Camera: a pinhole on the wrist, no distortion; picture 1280 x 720 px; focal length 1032.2 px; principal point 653.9 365.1 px. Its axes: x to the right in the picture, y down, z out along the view. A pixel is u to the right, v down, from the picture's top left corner.
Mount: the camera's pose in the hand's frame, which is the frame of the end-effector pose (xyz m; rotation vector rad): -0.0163 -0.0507 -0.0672 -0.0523 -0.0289 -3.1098
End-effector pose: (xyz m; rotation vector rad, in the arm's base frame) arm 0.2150 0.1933 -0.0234 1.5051 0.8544 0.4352
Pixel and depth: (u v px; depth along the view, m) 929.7 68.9 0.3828
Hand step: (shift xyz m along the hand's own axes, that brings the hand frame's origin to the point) -0.1092 0.0632 0.3168
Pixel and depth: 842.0 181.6 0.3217
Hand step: -0.0659 0.0108 0.2552
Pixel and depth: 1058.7 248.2 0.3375
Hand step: -0.1385 -0.0101 0.2738
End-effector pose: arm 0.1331 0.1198 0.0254 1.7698 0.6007 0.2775
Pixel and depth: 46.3 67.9 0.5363
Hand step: 0.3121 0.1236 0.4552
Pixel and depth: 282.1 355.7 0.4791
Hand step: 0.1719 -0.0319 0.4056
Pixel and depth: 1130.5 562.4 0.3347
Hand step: -0.1575 -0.1130 0.2736
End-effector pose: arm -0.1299 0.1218 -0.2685 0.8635 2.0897 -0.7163
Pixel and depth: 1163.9 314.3 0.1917
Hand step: -0.1048 -0.0405 0.1274
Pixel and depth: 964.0 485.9 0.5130
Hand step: -0.1513 -0.1057 0.4517
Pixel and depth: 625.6 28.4 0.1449
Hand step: -0.0090 -0.0006 0.0766
